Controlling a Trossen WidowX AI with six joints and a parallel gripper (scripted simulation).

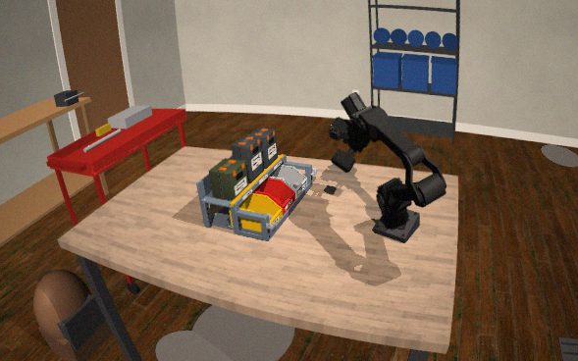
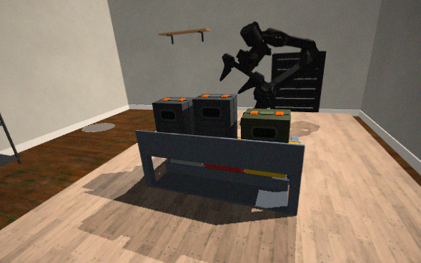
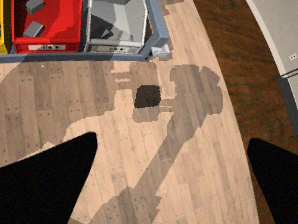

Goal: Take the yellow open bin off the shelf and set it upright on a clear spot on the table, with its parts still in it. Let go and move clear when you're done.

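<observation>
My hand is 250 mm short of the yellow open bin, 180 mm to the right of it and 180 mm above it. From my hand the other things lie so: green case (330 mm ahead, 180 mm to the left, 80 mm below); red bin (260 mm ahead, 60 mm to the left, 180 mm below).
</observation>
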